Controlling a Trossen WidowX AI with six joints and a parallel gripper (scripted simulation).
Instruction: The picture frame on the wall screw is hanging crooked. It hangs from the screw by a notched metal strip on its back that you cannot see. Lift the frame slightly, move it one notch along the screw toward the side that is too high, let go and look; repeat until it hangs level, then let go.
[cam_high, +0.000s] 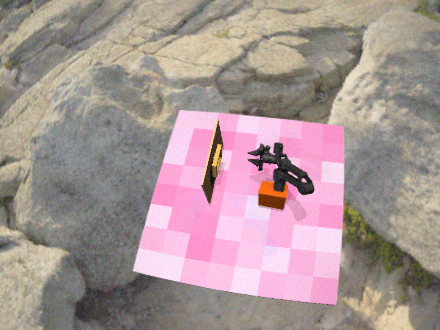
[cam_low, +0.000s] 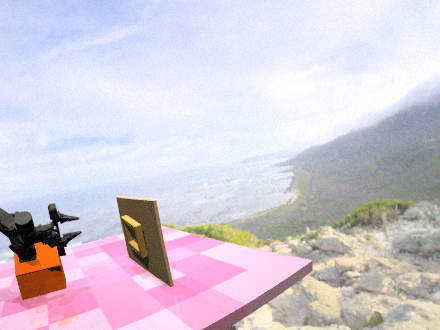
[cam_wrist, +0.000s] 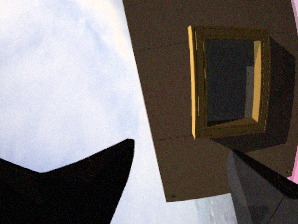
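Right now my gripper tip is 20 cm short of the picture frame, 9 cm above it and 2 cm to the right of it. The rest, counted from my gripper tip: brown wall board: 21 cm ahead, 10 cm below, 3 cm to the left.
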